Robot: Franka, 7 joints.
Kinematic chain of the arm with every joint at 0, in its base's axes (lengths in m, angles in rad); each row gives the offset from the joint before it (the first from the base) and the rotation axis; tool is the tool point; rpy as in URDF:
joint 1: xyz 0 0 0.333 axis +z
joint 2: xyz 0 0 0 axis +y
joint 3: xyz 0 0 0.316 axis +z
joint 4: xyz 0.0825 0 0 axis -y
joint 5: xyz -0.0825 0 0.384 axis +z
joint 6: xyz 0 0 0 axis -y
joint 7: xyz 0.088 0 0 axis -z
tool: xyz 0 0 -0.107 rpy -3.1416 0 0
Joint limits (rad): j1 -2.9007..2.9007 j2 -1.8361..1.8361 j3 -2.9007..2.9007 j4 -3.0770..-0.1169 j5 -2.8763..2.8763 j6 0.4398..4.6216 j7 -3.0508..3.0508
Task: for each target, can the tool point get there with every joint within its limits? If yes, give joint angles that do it. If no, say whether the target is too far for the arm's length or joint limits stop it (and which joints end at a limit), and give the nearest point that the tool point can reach.
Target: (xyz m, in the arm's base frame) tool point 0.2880 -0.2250 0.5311
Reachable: yes | joints 1.2078 1.1017 -2.2567 -2.2957 0.4175 1.4760 1.8275
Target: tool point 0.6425 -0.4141 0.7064
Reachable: yes | joints -0.3229 1.3091 -2.2554 -0.6332 0.1559 3.0202 0.6603
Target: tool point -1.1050 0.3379 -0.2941
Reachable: no: too far | nearest point -0.7211 0.2205 -0.0762 | short by 0.457 m
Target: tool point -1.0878 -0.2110 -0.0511
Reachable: no: too far | nearest point -0.7957 -0.1544 0.0520 | short by 0.315 m
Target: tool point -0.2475 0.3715 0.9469
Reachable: yes | joints -1.7275 -0.1742 -2.0380 -0.6307 -0.4850 1.3566 -0.2819
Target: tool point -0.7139 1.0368 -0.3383
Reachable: no: too far | nearest point -0.4293 0.6235 -0.0707 | short by 0.569 m
